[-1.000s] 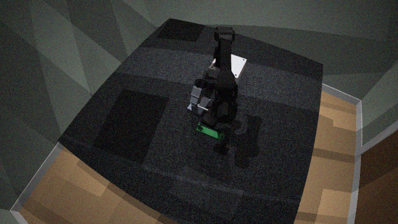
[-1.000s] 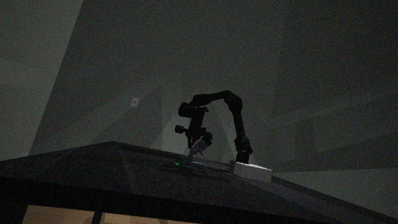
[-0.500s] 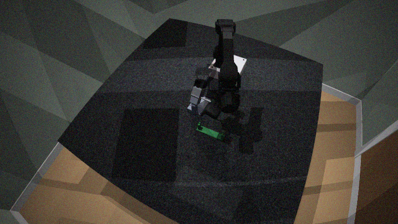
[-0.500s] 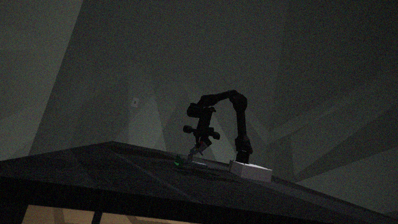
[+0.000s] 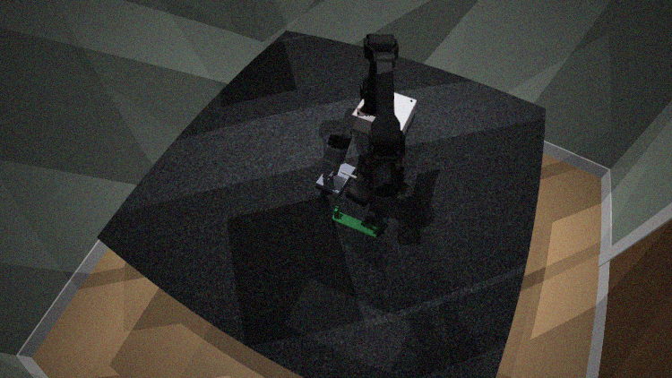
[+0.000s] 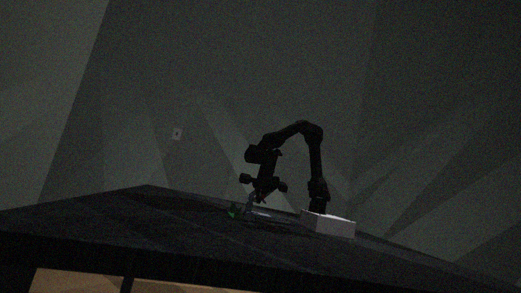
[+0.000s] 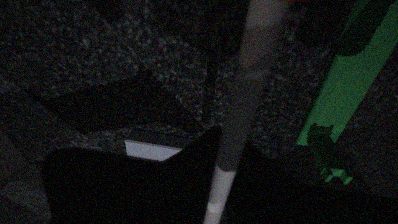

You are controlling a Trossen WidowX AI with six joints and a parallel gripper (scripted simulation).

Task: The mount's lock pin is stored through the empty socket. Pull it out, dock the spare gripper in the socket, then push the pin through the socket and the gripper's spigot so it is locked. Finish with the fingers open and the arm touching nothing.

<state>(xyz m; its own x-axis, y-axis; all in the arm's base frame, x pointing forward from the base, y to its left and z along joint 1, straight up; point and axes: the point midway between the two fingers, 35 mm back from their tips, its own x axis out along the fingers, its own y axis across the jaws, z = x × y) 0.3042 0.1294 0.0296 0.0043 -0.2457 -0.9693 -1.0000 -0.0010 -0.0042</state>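
Now: gripper tip 10 mm past the socket, 110 mm to the left of it and 10 mm above it. Round my gripper tip: green pad 90 mm ahead, 20 mm to the left, 40 mm below; then spare gripper 30 mm behind, 110 mm to the right, 60 mm above.
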